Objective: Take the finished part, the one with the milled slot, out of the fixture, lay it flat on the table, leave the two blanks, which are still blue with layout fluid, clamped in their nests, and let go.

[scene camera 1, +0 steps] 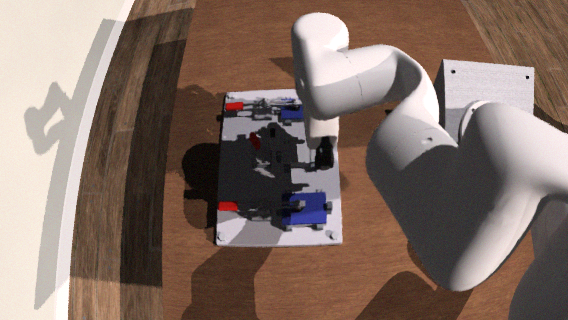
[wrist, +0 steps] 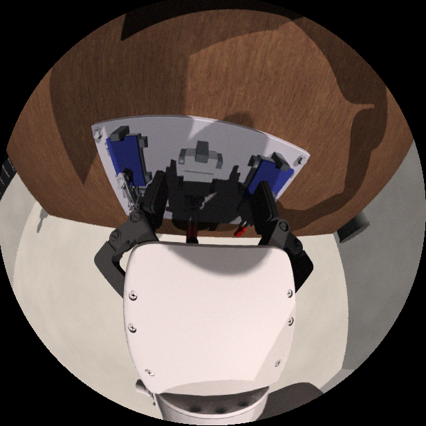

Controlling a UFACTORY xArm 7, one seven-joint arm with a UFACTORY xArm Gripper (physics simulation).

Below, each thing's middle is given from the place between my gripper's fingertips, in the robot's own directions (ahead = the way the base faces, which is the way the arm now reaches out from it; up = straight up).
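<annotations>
Fixture plate (scene camera 1: 238, 181): from my hand, 80 mm below, 80 mm ahead, 20 mm to the right. Finished part (scene camera 1: 297, 155): my hand 60 mm above it, 40 mm short of it, 20 mm to the left of it.
</annotations>
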